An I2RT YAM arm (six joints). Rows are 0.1 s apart.
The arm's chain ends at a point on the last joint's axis. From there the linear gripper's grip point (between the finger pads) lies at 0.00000 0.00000 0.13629 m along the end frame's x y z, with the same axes.
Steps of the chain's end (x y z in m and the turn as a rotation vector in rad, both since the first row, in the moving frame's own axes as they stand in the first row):
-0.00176, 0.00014, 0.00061, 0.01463, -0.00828, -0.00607
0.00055, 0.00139, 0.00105, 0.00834, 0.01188, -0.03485
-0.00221, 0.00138, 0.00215, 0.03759, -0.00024, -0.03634
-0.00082, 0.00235, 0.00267, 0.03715, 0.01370, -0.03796
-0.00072, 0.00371, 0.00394, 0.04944, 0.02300, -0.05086
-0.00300, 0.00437, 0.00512, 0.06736, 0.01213, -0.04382
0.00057, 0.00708, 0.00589, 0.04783, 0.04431, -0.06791
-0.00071, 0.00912, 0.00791, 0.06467, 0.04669, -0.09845
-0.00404, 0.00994, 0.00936, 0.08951, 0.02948, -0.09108
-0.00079, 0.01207, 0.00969, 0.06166, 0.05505, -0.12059
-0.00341, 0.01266, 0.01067, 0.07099, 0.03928, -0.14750
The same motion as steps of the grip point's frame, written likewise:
-0.00289, -0.00185, 0.00059, 0.01463, -0.00828, -0.00607
0.00215, 0.00023, 0.00104, 0.00834, 0.01188, -0.03485
-0.00234, -0.00374, 0.00205, 0.03759, -0.00024, -0.03634
0.00095, -0.00275, 0.00256, 0.03715, 0.01370, -0.03796
0.00224, -0.00310, 0.00374, 0.04944, 0.02300, -0.05086
-0.00155, -0.00484, 0.00480, 0.06736, 0.01213, -0.04382
0.00638, 0.00037, 0.00560, 0.04783, 0.04431, -0.06791
0.00520, 0.00002, 0.00748, 0.06467, 0.04669, -0.09845
-0.00059, -0.00241, 0.00876, 0.08951, 0.02948, -0.09108
0.00618, 0.00324, 0.00923, 0.06166, 0.05505, -0.12059
0.00121, 0.00264, 0.01022, 0.07099, 0.03928, -0.14750

